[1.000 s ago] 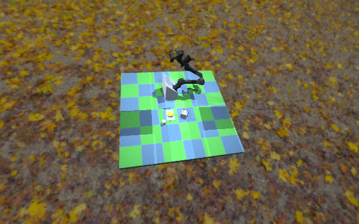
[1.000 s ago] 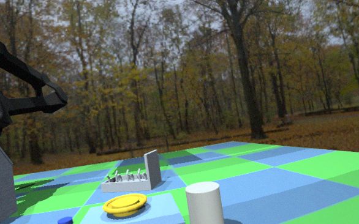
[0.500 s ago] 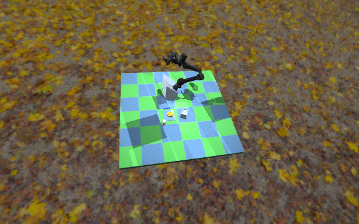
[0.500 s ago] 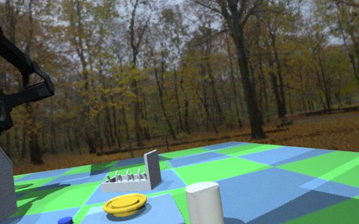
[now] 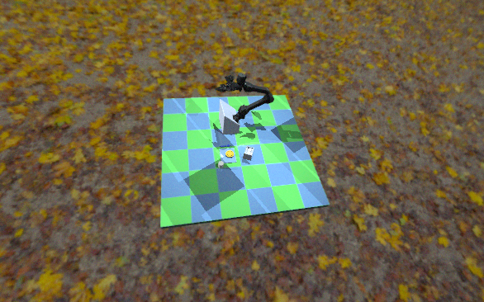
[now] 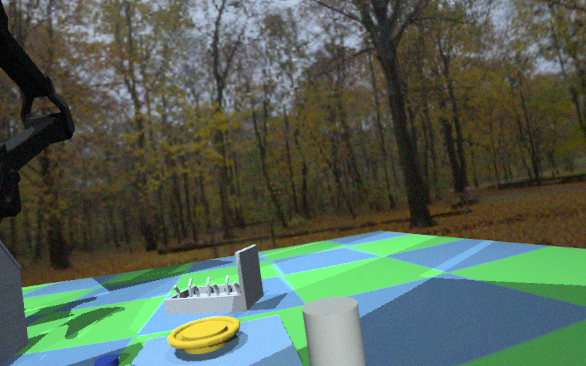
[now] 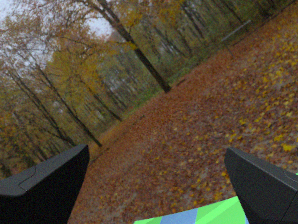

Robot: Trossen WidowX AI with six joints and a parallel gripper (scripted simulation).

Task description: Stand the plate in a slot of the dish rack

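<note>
Now: gripper tip 240 mm short of the yellow plate, 110 mm to the right of it and 510 mm above it. From my gripper tip the other things lie so: white cylinder: 350 mm ahead, 30 mm to the left, 500 mm below; then dish rack: 230 mm ahead, 280 mm to the left, 500 mm below; then blue spoon: 140 mm ahead, 80 mm to the left, 520 mm below.
</note>
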